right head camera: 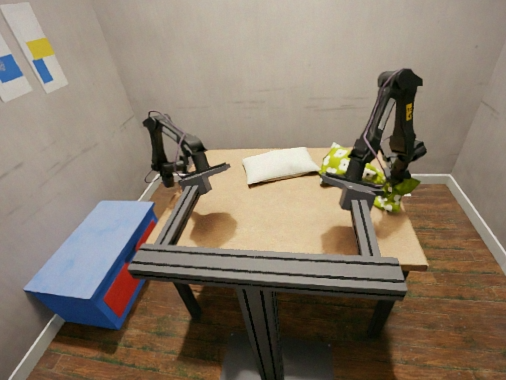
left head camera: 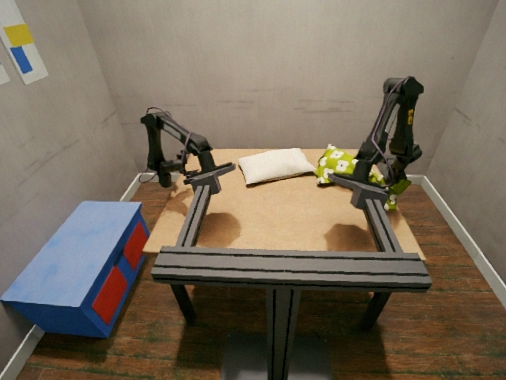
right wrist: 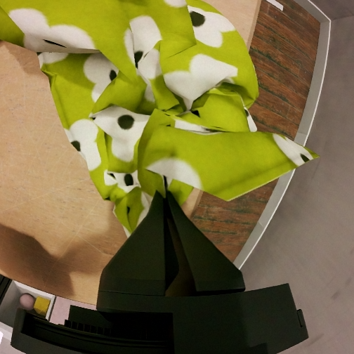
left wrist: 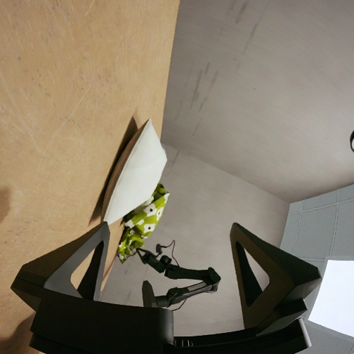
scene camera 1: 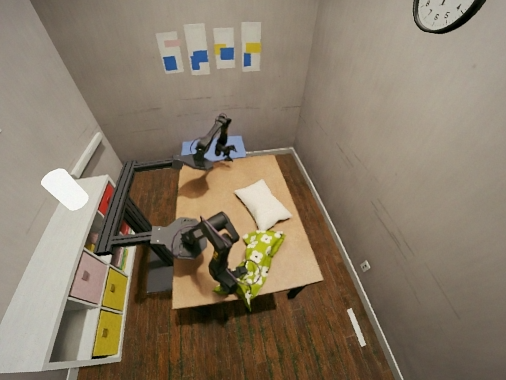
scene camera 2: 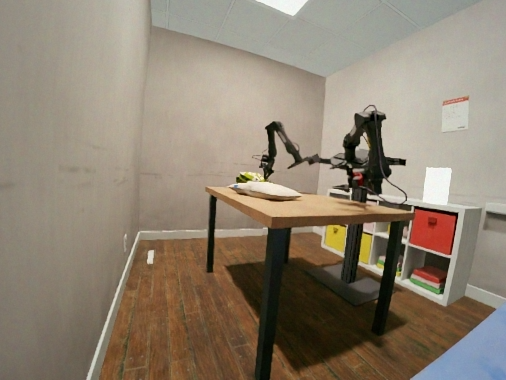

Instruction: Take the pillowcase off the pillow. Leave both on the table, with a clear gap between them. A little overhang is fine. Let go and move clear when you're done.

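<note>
The bare white pillow (left head camera: 275,166) (right head camera: 279,166) (scene camera 1: 262,204) (scene camera 2: 267,190) (left wrist: 137,175) lies flat near the table's far edge in the head views. The green flowered pillowcase (left head camera: 327,165) (right head camera: 336,159) (scene camera 1: 257,256) (scene camera 2: 250,177) (left wrist: 150,215) (right wrist: 210,157) is off it, crumpled on the table to its right, with one end over the table's edge. Its near end is very close to the pillow's corner; touching or apart I cannot tell. My right gripper (right wrist: 161,196) is shut on the pillowcase, low over the table's edge. My left gripper (left wrist: 169,229) (scene camera 1: 233,154) is open and empty, away from both.
The wooden table (left head camera: 280,220) (scene camera 1: 200,295) carries both cloth things. A blue cabinet (left head camera: 75,250) stands to the left in the head views. A white shelf unit (scene camera 1: 45,260) stands behind the robot's grey frame (left head camera: 290,267). Walls surround the table.
</note>
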